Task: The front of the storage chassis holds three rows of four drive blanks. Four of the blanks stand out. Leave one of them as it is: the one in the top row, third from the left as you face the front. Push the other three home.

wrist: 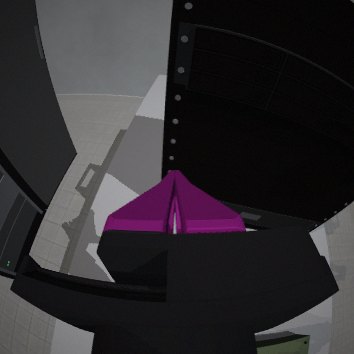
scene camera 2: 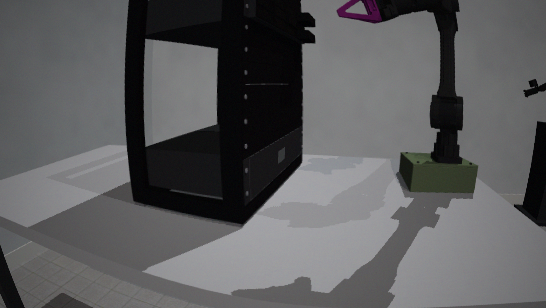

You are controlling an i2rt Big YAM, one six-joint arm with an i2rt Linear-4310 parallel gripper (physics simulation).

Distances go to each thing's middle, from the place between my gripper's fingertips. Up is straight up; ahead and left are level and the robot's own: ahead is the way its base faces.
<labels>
I see my gripper 29 cm short of the black rack (scene camera 2: 256, 145), 20 cm to the left of it and 11 cm above it.
</labels>
